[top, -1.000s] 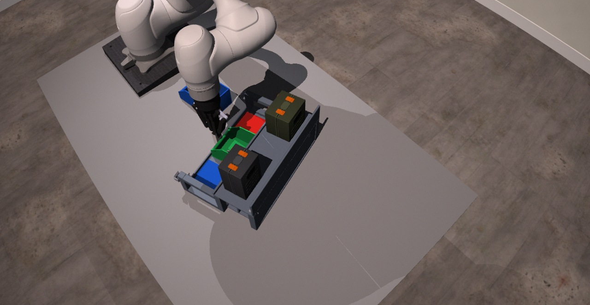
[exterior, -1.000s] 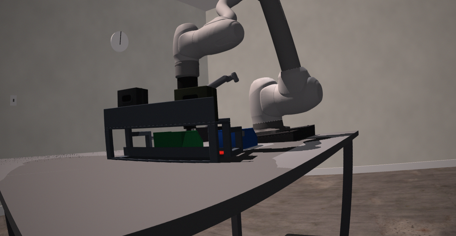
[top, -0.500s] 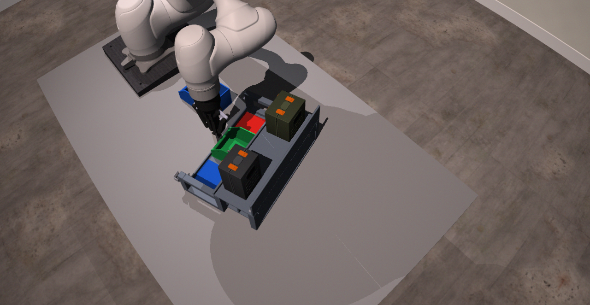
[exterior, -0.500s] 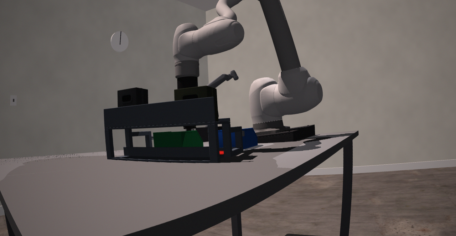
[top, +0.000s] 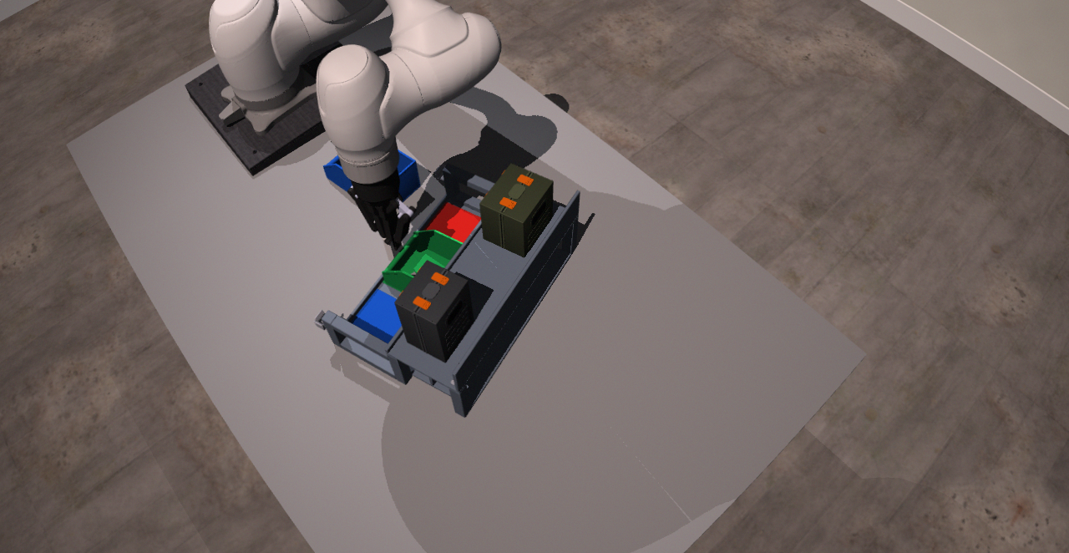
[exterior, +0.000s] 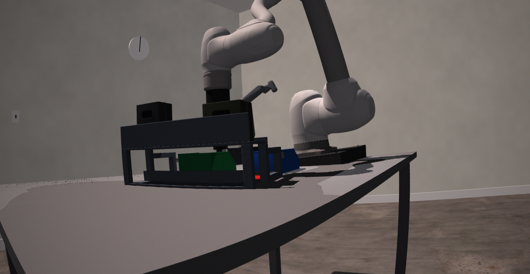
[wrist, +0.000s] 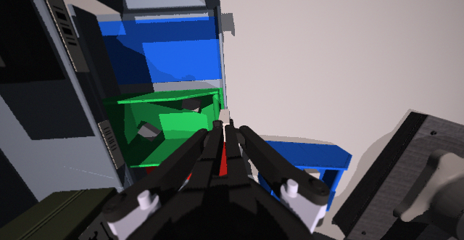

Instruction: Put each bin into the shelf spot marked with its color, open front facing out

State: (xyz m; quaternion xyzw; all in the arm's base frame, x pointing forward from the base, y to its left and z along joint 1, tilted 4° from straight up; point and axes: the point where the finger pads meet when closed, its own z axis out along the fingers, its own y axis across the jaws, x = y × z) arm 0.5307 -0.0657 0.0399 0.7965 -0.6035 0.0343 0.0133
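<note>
Now: hand 19 cm past the blue bin, 9 cm to the right of it and 2 cm above it. Round my hand: olive case: 16 cm to the left, 15 cm ahead, 10 cm above; then black case: 21 cm ahead, 11 cm above, 7 cm to the right; then green bin: 9 cm ahead, 3 cm to the left, 1 cm below.
</note>
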